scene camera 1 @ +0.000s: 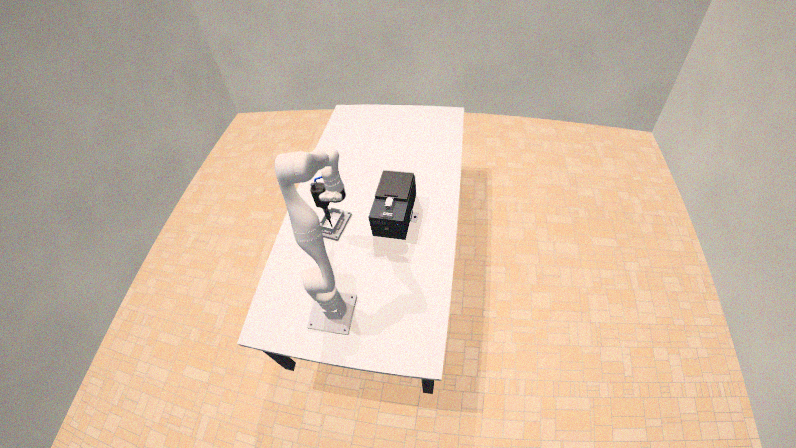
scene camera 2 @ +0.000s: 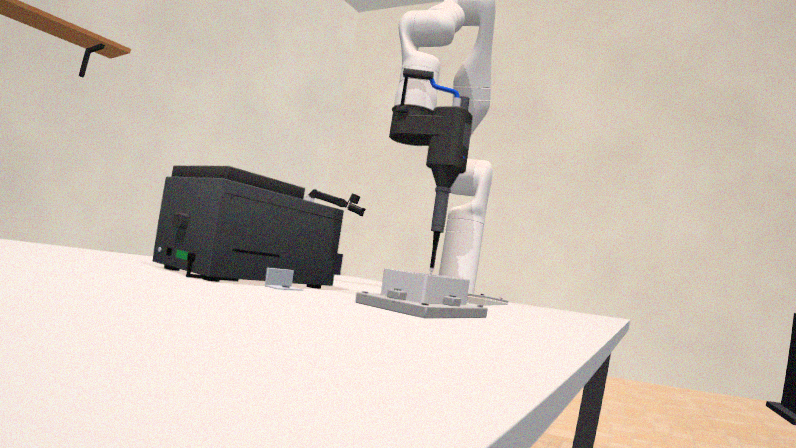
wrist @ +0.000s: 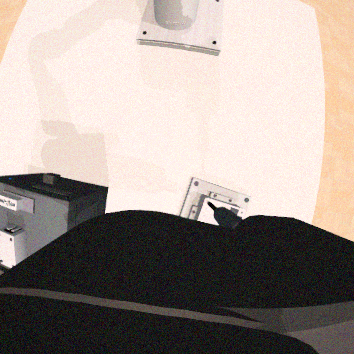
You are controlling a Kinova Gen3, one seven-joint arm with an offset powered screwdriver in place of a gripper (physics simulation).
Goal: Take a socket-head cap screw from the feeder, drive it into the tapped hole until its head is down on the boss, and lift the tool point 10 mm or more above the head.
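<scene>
My gripper is a black powered screwdriver with a thin, upright bit. A tiny pale cap screw shows at the bit's tip, right at the top of the light grey block. The rear top edge hides its lower part and the tapped hole, so I cannot tell how deep the screw is. The block sits on a grey base plate. The black feeder stands beside the plate, apart from the tool.
The white table carries everything. The arm's mounting plate is near one table end. A small grey bracket stands by the feeder. A dark jointed arm sticks out above the feeder's end.
</scene>
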